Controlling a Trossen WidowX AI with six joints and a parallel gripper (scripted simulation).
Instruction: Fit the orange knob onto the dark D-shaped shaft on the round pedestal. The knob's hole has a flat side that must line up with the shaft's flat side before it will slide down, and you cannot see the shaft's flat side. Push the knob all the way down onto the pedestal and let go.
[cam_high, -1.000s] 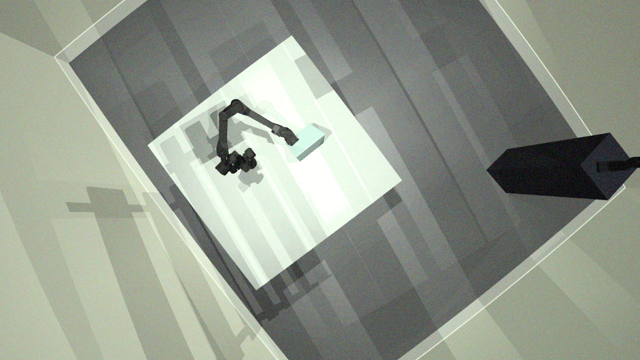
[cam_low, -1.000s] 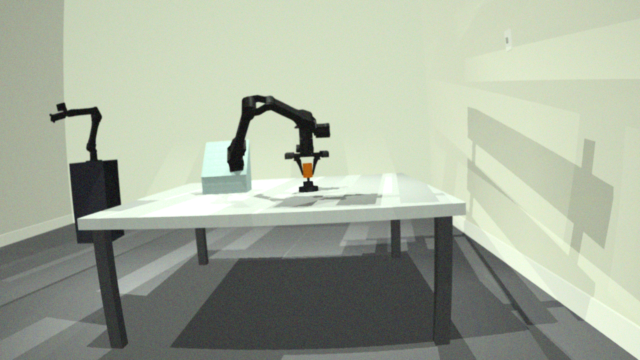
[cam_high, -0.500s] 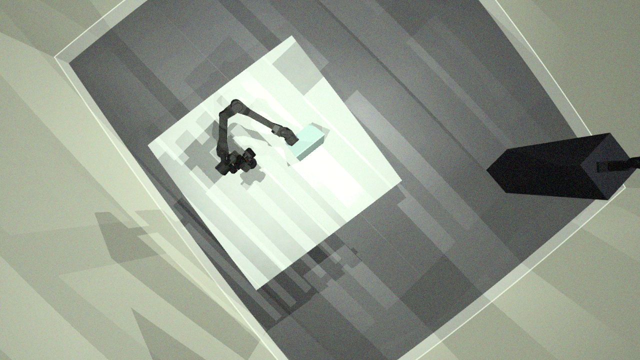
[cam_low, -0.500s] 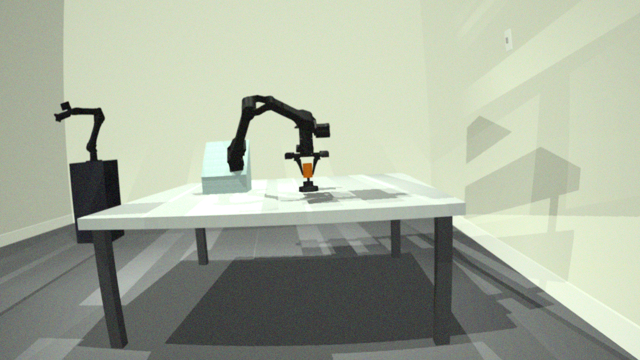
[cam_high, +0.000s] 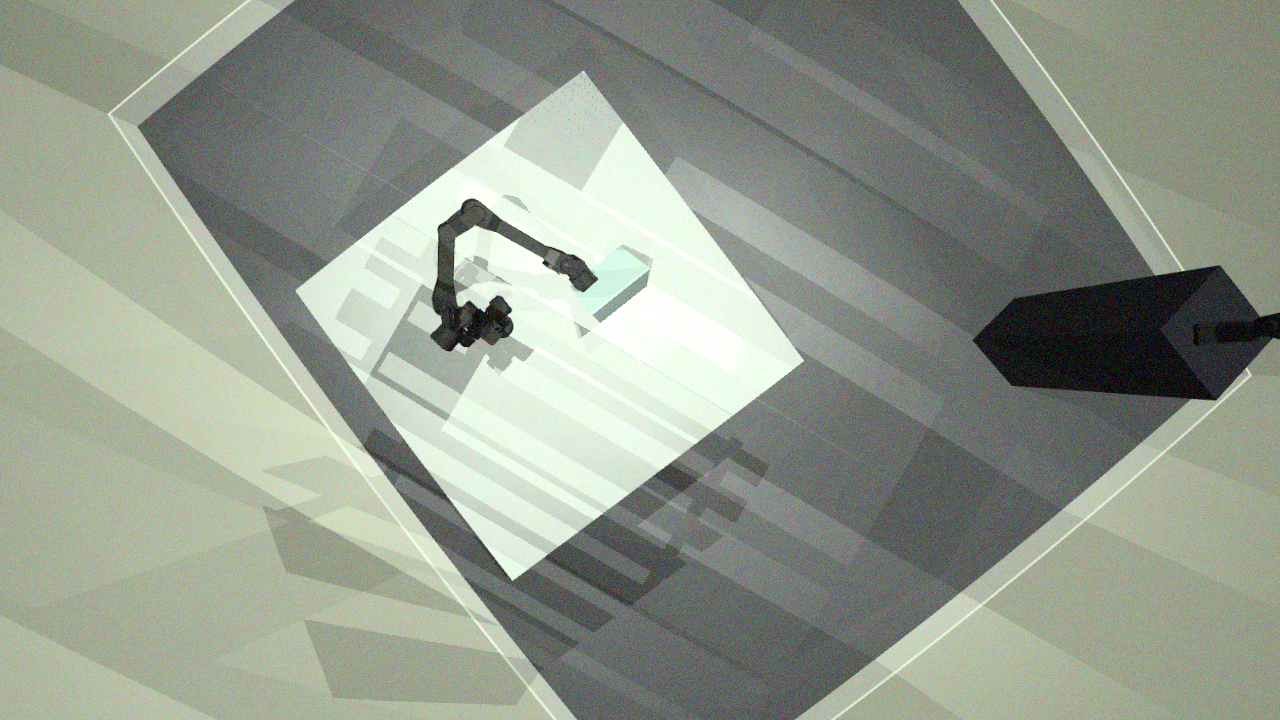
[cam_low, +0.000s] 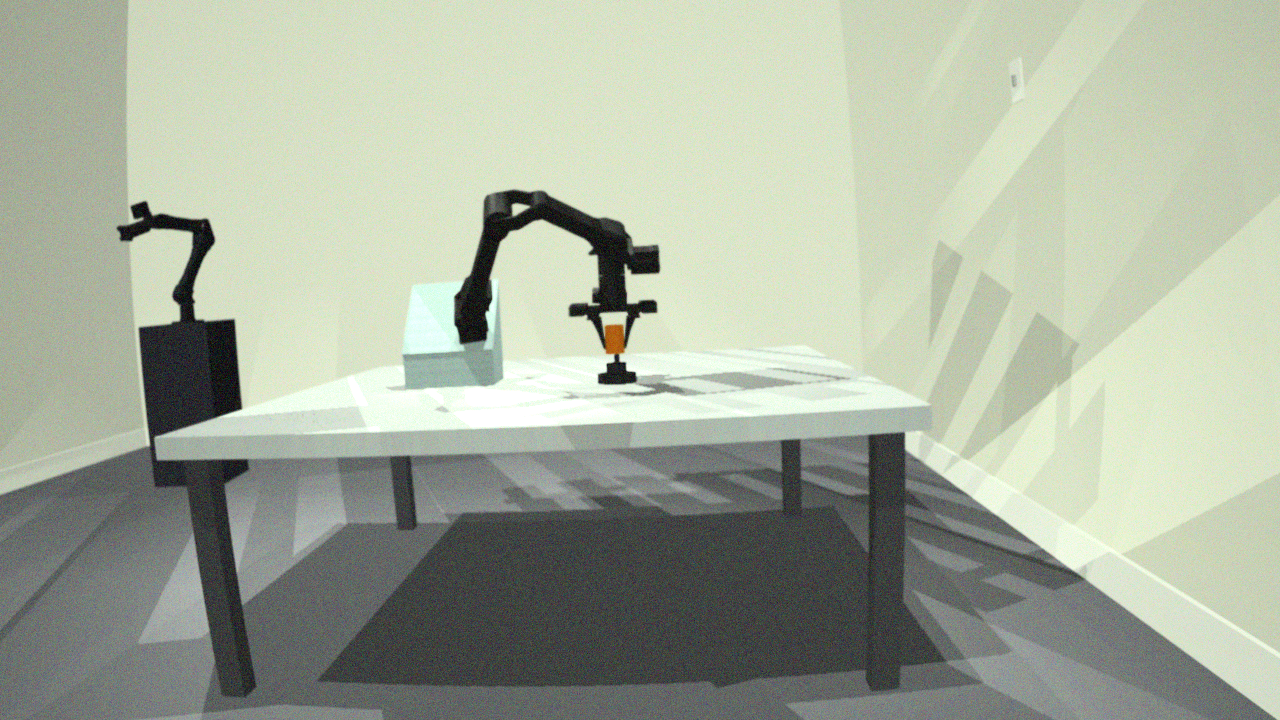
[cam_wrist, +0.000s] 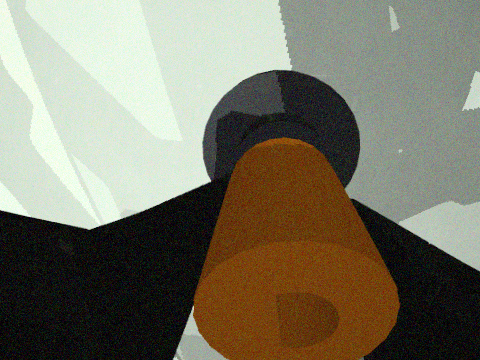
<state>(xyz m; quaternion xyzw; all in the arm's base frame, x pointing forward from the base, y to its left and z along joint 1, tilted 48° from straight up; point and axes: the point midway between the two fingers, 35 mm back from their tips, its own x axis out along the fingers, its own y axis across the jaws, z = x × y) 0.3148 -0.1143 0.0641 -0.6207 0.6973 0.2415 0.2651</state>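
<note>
My gripper tip is 2 cm below the orange knob. From my gripper tip the other things lie so: pedestal (4 cm below).
</note>
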